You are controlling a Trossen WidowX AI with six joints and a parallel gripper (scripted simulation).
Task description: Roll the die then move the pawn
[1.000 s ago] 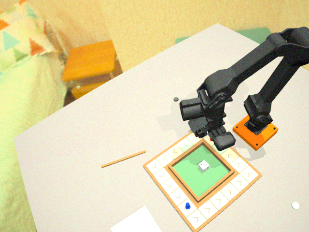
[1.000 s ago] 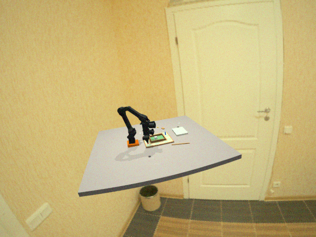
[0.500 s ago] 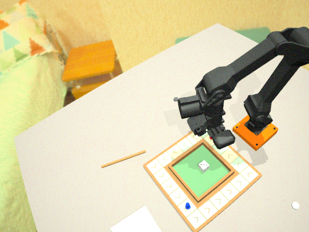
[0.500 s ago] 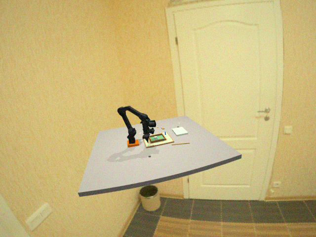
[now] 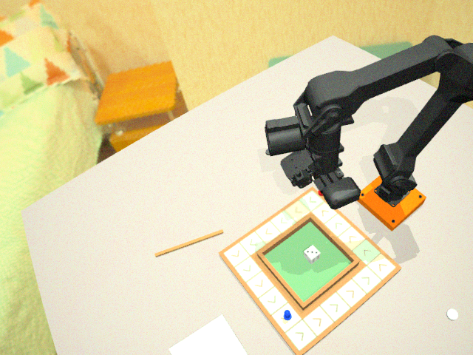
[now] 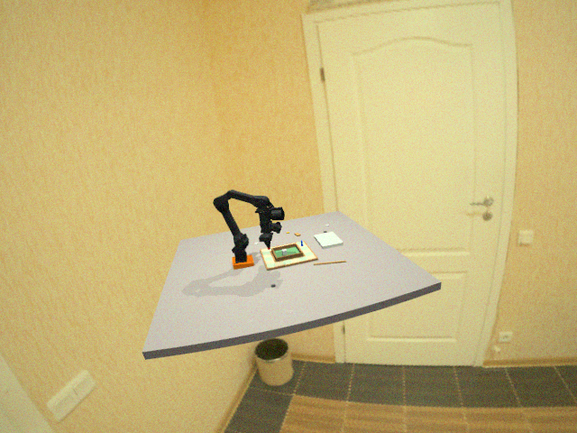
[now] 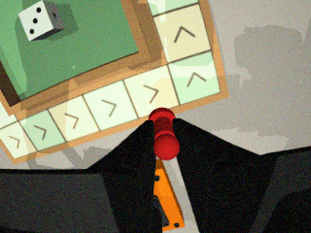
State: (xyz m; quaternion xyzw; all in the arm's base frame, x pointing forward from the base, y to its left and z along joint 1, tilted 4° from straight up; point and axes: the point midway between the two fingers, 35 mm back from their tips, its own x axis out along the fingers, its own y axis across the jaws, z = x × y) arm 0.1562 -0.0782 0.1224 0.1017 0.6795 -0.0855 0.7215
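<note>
Right now my gripper tip is 90 mm short of the white die, 70 mm to the right of it and 80 mm above it. The rest, counted from my gripper tip: red pawn 10 mm above; then green tray 110 mm ahead, 70 mm to the left, 100 mm below; then blue pawn 220 mm ahead, 140 mm to the left, 70 mm below.
</note>
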